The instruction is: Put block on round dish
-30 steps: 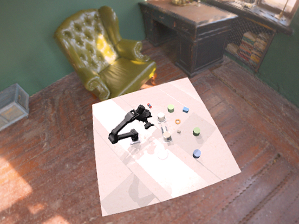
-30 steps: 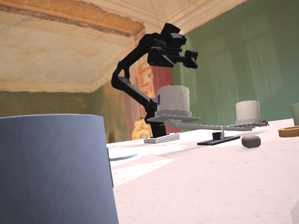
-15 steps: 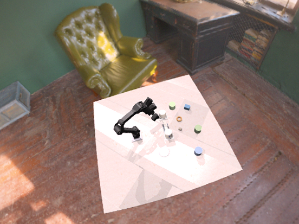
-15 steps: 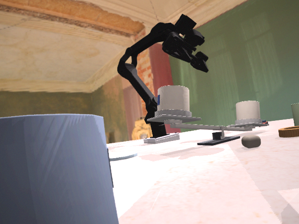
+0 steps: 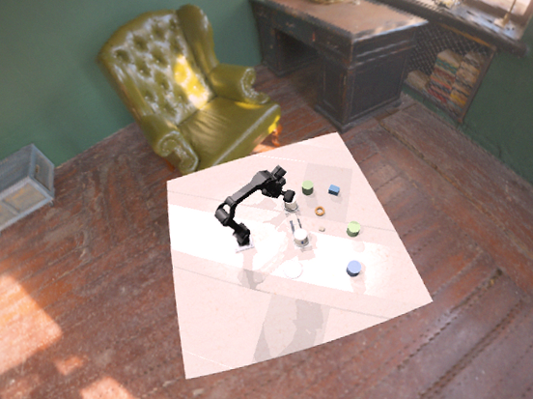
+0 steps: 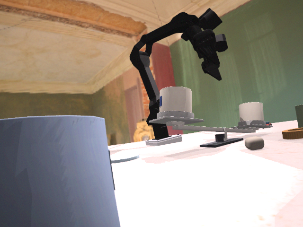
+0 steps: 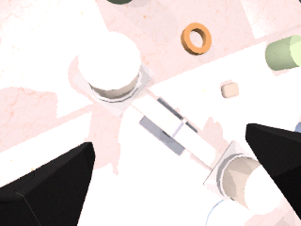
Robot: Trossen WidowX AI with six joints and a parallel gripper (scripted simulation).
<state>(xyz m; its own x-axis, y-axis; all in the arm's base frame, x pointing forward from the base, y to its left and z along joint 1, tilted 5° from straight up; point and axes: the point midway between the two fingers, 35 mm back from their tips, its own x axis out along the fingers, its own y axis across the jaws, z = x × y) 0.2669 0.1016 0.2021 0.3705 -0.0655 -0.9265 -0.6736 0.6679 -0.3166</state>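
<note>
Now: the white cup 14 cm below my gripper tip, 8 cm to the left of it and 4 cm ahead of it. From my gripper tip the other things lie so: balance beam: 16 cm below, 7 cm to the right, 4 cm ahead; pale teal block: 16 cm below, 6 cm to the left, 4 cm ahead; balance: 18 cm below, 7 cm to the right, 4 cm ahead.
</note>
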